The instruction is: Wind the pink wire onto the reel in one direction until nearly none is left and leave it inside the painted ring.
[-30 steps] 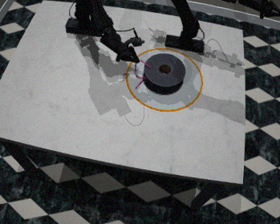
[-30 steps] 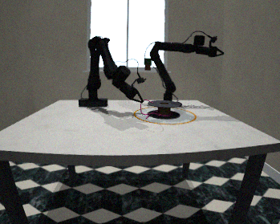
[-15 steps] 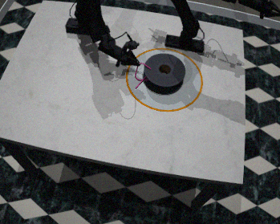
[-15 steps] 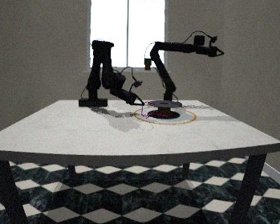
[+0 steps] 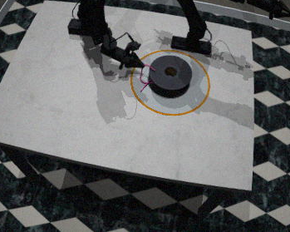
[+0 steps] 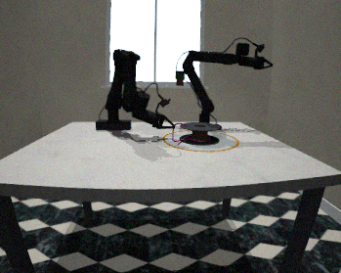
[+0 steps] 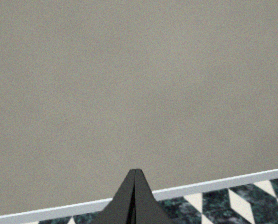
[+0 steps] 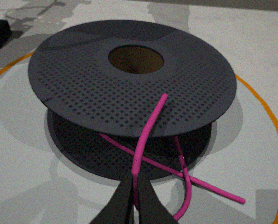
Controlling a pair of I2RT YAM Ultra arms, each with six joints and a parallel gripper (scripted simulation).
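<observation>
Now: right hand 13 cm to the right of the dark reel, 3 cm above it and 1 cm short of it. The rest, counted from my right hand: orange painted ring: 13 cm to the left, 6 cm below, 1 cm ahead.
My left gripper is now 46 cm to the left of the dark reel, 36 cm above it and 16 cm short of it. The rest, counted from my left hand: orange painted ring: 46 cm to the right, 40 cm below, 16 cm ahead.
</observation>
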